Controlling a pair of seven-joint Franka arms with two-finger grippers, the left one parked.
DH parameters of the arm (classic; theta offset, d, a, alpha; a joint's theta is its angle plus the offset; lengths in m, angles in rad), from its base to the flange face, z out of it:
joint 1: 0 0.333 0 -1.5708
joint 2: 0 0 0 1.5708
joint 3: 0 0.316 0.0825 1.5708
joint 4: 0 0 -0.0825 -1.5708
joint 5: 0 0.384 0 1.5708
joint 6: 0 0 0.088 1.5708
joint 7: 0 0.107 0 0
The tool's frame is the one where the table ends.
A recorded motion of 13 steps. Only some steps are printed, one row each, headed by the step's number.
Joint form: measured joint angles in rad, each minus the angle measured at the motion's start. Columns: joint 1, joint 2, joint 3, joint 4, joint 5, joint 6, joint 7.
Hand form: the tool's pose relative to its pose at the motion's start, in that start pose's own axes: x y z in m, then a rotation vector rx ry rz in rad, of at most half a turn. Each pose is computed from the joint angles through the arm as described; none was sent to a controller.
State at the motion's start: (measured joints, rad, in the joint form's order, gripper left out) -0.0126 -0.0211 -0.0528 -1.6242 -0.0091 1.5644 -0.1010
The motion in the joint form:
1: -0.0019 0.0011 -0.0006 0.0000 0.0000 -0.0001 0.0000
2: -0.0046 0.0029 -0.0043 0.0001 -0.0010 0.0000 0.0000
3: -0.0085 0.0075 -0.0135 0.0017 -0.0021 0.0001 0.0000
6: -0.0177 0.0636 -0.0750 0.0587 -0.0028 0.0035 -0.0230
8: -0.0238 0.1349 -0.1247 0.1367 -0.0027 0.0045 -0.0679
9: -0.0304 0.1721 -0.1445 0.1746 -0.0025 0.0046 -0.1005
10: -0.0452 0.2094 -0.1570 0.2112 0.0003 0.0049 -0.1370
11: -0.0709 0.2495 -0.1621 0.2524 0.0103 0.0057 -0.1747
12: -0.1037 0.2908 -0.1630 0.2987 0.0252 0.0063 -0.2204
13: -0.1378 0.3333 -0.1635 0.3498 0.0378 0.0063 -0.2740
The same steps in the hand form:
1: 0.0002 0.0014 0.0006 0.0002 -0.0012 0.0025
2: 0.0003 0.0050 0.0015 -0.0004 -0.0029 0.0089
3: 0.0009 0.0124 0.0033 -0.0008 -0.0060 0.0219
6: 0.0128 0.0524 0.0070 -0.0054 -0.0028 0.0697
8: 0.0284 0.0843 0.0101 -0.0192 0.0026 0.0802
9: 0.0360 0.0993 0.0134 -0.0277 0.0016 0.0732
10: 0.0431 0.1149 0.0179 -0.0334 -0.0005 0.0628
11: 0.0501 0.1325 0.0224 -0.0324 0.0013 0.0543
12: 0.0563 0.1518 0.0259 -0.0276 0.0081 0.0401
13: 0.0618 0.1723 0.0285 -0.0268 0.0169 0.0183

